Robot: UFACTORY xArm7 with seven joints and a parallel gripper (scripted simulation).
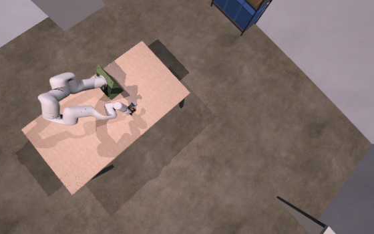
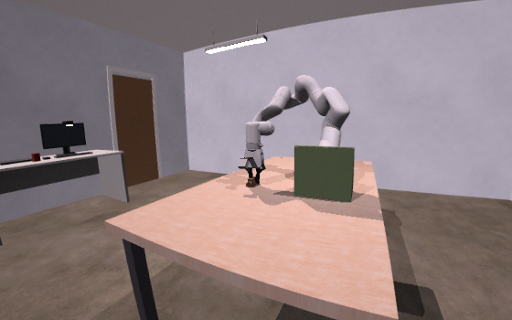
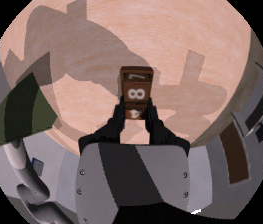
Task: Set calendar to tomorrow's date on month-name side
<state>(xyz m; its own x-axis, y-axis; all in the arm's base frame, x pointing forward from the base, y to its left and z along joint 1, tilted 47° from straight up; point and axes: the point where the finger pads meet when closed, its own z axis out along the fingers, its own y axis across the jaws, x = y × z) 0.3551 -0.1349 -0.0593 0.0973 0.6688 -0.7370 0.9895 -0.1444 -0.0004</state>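
Right now the digit cube is 10 mm below my hand. Also, from my hand: tray 30 mm below, 20 mm to the left; then calendar cube 30 mm to the left, 10 mm below.
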